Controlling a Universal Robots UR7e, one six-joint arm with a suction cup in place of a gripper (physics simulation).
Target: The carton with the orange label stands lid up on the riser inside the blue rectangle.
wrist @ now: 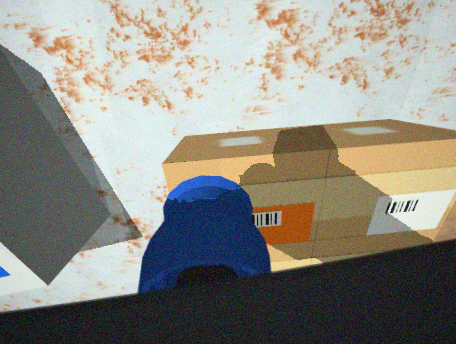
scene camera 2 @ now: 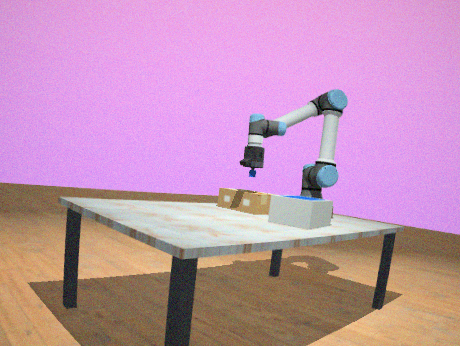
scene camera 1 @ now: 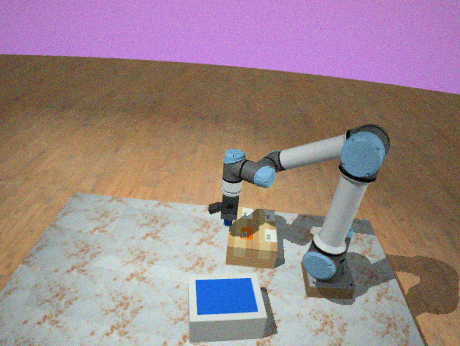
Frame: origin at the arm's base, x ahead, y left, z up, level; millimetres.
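Where they show: hand, its tool point: (wrist: 208, 215) (scene camera 2: 252, 176) (scene camera 1: 227, 223).
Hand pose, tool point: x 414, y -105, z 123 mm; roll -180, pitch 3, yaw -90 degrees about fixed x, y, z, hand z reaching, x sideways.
Each offset is from my tool point to the centre of the thing. "spot": to the spot under its first point. Level surfaces: height alone.
The carton with the orange label @(spot: dx -84, dy -43, dz -81 mm) (scene camera 1: 246, 233) (wrist: 292, 225) stands on the table, label up, at the front left of a tight block of cartons in scene camera 1. The white riser @(dx -8, dy +313, dz -124 mm) (scene camera 1: 227, 330) (scene camera 2: 300, 215) (wrist: 45, 185) stands apart in front of the block. The blue rectangle @(dx -8, dy +313, dz -64 mm) (scene camera 1: 226, 296) (scene camera 2: 306, 198) (wrist: 3, 272) is on its top, with no carton on it. My suction cup (scene camera 1: 228, 223) (scene camera 2: 252, 174) (wrist: 206, 187) hangs in the air, open and holding nothing, near the left side of the block. In scene camera 2 a gap shows between the cup and the carton tops.
Neighbouring cartons with white labels (scene camera 1: 270, 235) (wrist: 412, 212) touch the orange-labelled one. The arm's base (scene camera 1: 330, 287) stands on the table right of the block. The arm's shadow falls across the carton tops. The marbled table @(dz -184 mm) (scene camera 1: 100, 260) (scene camera 2: 165, 220) has a far edge behind the block.
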